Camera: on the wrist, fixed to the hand. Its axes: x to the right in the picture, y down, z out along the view.
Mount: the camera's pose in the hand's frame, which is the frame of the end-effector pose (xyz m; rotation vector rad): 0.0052 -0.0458 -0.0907 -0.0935 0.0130 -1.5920
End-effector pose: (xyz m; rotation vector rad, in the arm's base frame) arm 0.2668 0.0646 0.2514 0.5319 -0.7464 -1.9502
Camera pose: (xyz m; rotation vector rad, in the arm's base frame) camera 0.2936 0.0513 0.1542 -0.9767 0.0596 2.4975
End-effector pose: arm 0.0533 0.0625 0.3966 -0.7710 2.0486 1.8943
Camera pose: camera 0.0888 -0.0280 0.3666 -1.6564 0.6559 0.9379
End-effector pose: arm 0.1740 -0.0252 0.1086 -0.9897 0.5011 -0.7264
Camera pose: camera 0.1015 -0.0966 0.1060 -1.3829 -0.3921 -2.1123
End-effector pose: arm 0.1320 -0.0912 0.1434 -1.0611 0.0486 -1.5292
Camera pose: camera 0.0406 -0.1293 0.1200 1.0679 0.8435 2.6689
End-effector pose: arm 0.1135 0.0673 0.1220 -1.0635 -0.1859 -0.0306
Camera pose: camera 0.1258 -0.0337 0.1197 -0.7667 -0.9816 -1.4787
